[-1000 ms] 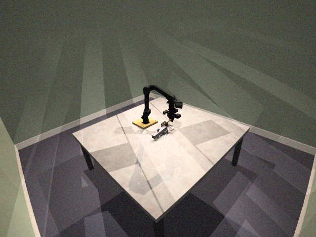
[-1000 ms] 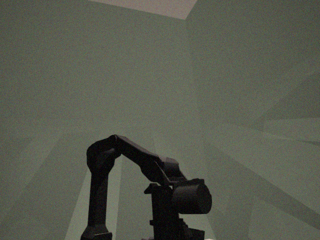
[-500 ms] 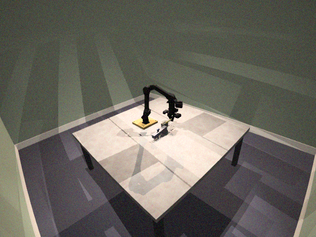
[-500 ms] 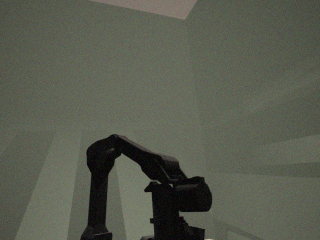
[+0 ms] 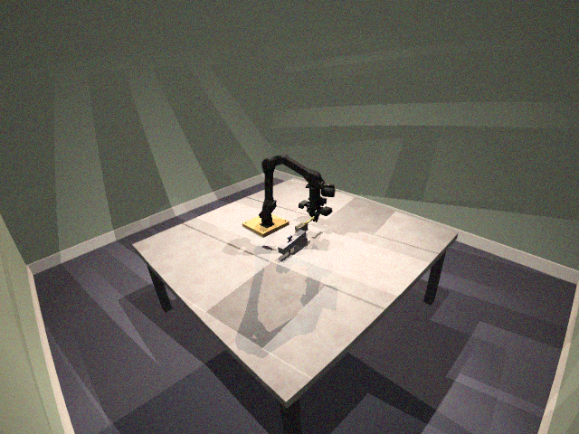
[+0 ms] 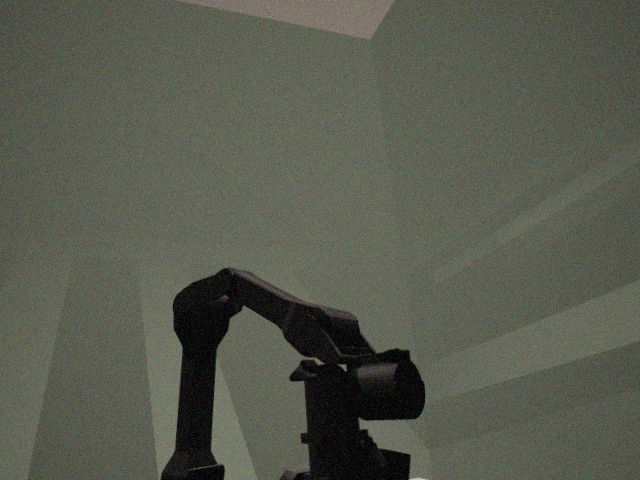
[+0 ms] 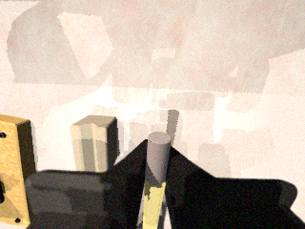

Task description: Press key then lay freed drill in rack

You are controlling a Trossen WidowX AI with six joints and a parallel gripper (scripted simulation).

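Right now my gripper tip is 70 mm past the rack, 40 mm to the left of it and 40 mm above it. From my gripper tip the other things lie so: grey fixture 30 mm ahead, 200 mm to the right, 30 mm below; small dark part 30 mm ahead, 220 mm to the right, 10 mm below.
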